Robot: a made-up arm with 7 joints.
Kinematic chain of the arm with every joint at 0, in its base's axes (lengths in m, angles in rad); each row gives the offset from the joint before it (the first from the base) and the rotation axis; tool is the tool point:
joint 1: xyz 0 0 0.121 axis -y
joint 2: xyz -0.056 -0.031 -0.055 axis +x
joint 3: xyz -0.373 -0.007 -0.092 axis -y
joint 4: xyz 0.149 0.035 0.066 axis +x
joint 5: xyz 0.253 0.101 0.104 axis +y
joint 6: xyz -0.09 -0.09 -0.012 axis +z
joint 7: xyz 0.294 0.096 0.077 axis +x
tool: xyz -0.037 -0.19 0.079
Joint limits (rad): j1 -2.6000..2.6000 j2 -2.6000..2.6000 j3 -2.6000..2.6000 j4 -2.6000..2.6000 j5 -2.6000..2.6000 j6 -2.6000..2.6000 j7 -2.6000..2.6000
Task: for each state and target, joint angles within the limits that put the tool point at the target. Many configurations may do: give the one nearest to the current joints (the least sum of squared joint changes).
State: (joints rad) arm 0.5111 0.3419 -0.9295 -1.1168 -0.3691 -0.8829 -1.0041
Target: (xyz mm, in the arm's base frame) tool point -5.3 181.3 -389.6
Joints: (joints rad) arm -0.0793 -0.1608 -1.3919 -1.0545 -0.3771 -0.8906 -0.8957
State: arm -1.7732 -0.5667 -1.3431 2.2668 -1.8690 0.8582 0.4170
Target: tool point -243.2 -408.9 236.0
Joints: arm -1.4750 -0.5067 -1.1303 2.0090 -1.8166 1.1394 0.5701
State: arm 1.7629 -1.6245 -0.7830 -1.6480 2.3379 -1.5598 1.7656
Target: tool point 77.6 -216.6 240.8
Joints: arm 1.9891 -1.9183 -0.9770 -1.1155 2.3642 -1.5610 1.7385
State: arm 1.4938 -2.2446 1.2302 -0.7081 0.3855 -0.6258 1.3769
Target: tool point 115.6 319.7 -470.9
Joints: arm 1.4106 -2.2810 1.4572 -0.7867 0.3912 -0.7251 1.2772
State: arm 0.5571 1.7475 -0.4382 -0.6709 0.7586 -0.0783 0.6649
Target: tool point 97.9 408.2 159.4
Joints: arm 0.6157 1.5910 -0.8733 -0.6482 0.6436 0.0641 0.1643
